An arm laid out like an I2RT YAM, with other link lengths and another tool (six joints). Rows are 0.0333 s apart.
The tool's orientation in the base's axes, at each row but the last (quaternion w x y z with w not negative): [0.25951, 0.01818, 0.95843, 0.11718]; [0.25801, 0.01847, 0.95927, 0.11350]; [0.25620, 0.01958, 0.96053, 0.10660]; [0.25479, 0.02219, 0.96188, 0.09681]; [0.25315, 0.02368, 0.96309, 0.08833]
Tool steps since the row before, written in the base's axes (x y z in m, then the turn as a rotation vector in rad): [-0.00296, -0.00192, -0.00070, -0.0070, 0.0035, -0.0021]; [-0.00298, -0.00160, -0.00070, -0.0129, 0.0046, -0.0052]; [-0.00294, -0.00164, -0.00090, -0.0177, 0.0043, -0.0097]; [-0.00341, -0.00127, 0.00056, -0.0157, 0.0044, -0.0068]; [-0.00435, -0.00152, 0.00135, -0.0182, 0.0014, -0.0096]
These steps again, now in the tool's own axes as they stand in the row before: [0.00272, -0.00195, -0.00131, 0.0074, 0.0031, -0.0010]; [0.00277, -0.00165, -0.00123, 0.0142, 0.0036, -0.0011]; [0.00284, -0.00174, -0.00102, 0.0205, 0.0024, 0.0003]; [0.00257, -0.00111, -0.00239, 0.0174, 0.0031, -0.0012]; [0.00300, -0.00125, -0.00354, 0.0206, -0.0004, -0.0005]
